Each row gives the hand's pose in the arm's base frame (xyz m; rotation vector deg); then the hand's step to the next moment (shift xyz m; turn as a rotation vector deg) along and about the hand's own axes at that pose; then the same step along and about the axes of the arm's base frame.
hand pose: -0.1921 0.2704 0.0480 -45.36 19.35 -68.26
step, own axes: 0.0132 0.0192 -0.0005 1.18 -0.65 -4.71
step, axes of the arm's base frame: 0.0178 -0.0095 -0.0117 -2.95 -2.91 -2.61
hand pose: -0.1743 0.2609 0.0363 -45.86 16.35 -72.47
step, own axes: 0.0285 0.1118 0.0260 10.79 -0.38 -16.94
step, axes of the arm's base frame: 0.1067 -0.0075 -0.0504 -7.14 -16.37 -9.20
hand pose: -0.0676 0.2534 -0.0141 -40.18 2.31 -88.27
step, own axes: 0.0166 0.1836 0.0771 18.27 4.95 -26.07
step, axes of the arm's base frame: 0.1994 -0.0077 -0.0111 -5.94 -27.39 -15.90
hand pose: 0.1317 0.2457 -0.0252 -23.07 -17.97 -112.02
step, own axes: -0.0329 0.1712 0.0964 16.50 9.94 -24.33
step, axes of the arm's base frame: 0.1824 -0.0032 0.0800 -0.46 -27.23 -14.87
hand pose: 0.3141 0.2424 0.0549 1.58 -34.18 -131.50
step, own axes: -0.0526 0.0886 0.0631 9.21 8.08 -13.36
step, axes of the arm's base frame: 0.0847 0.0076 0.0858 1.39 -16.65 -7.03
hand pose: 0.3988 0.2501 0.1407 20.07 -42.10 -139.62
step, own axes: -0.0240 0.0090 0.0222 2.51 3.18 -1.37
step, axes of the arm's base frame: 0.0146 0.0173 0.0253 -0.08 -4.25 0.50
